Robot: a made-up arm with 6 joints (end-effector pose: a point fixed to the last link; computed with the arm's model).
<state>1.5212 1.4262 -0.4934 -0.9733 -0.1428 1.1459</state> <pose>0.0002 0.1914 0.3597 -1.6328 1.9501 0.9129</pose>
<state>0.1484 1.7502 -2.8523 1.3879 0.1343 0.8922</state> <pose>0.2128 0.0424 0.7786 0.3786 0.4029 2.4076</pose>
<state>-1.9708 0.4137 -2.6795 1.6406 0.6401 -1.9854</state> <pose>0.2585 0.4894 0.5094 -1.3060 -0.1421 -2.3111</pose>
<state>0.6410 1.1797 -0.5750 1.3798 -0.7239 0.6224</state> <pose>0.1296 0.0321 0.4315 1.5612 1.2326 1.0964</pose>
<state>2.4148 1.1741 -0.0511 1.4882 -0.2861 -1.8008</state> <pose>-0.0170 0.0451 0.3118 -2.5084 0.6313 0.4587</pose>
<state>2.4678 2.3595 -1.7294 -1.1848 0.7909 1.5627</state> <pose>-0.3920 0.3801 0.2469 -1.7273 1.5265 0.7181</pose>
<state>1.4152 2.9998 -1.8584 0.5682 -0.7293 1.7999</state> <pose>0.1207 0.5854 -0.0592 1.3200 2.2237 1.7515</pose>
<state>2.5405 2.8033 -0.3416 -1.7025 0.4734 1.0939</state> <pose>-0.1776 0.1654 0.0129 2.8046 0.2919 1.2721</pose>
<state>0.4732 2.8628 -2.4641 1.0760 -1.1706 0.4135</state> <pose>0.6009 0.2352 0.1655 1.1124 0.6955 0.8094</pose>
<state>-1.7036 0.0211 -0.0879 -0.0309 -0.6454 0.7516</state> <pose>0.0248 0.1742 0.2923 0.7448 0.2961 -0.9190</pose>
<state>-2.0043 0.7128 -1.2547 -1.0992 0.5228 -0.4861</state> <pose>-0.0033 0.0772 0.5907 -0.8403 -1.3085 2.0479</pose>
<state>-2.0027 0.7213 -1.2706 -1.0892 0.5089 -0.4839</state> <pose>-0.0033 0.0750 0.5950 -0.8333 -1.3053 2.0744</pose>
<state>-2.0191 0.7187 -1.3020 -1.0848 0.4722 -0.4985</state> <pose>0.0025 0.0792 0.6029 -0.7911 -1.2591 2.1095</pose>
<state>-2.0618 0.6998 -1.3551 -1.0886 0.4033 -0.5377</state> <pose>0.0182 0.0928 0.6153 -0.6956 -1.1486 2.1450</pose>
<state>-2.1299 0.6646 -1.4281 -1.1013 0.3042 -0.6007</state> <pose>0.0470 0.1153 0.6293 -0.5470 -0.9745 2.1547</pose>
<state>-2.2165 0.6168 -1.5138 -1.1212 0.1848 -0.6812</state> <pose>0.0904 0.1419 0.6402 -0.3630 -0.7587 2.1095</pose>
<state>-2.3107 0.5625 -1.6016 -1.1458 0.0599 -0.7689</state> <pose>0.1452 0.1655 0.6436 -0.1731 -0.5368 2.0011</pose>
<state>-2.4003 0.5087 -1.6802 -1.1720 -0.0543 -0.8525</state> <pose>0.2029 0.1803 0.6383 -0.0065 -0.3424 1.8509</pose>
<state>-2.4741 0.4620 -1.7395 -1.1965 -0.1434 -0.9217</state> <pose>0.2527 0.1857 0.6276 0.1173 -0.1974 1.6982</pose>
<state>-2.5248 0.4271 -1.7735 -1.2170 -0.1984 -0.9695</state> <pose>0.2869 0.1854 0.6165 0.1909 -0.1094 1.5790</pose>
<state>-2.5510 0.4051 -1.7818 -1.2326 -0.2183 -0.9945</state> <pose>0.3036 0.1840 0.6086 0.2176 -0.0736 1.5102</pose>
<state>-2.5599 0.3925 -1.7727 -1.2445 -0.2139 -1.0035</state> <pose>0.3078 0.1833 0.6041 0.2136 -0.0719 1.4801</pose>
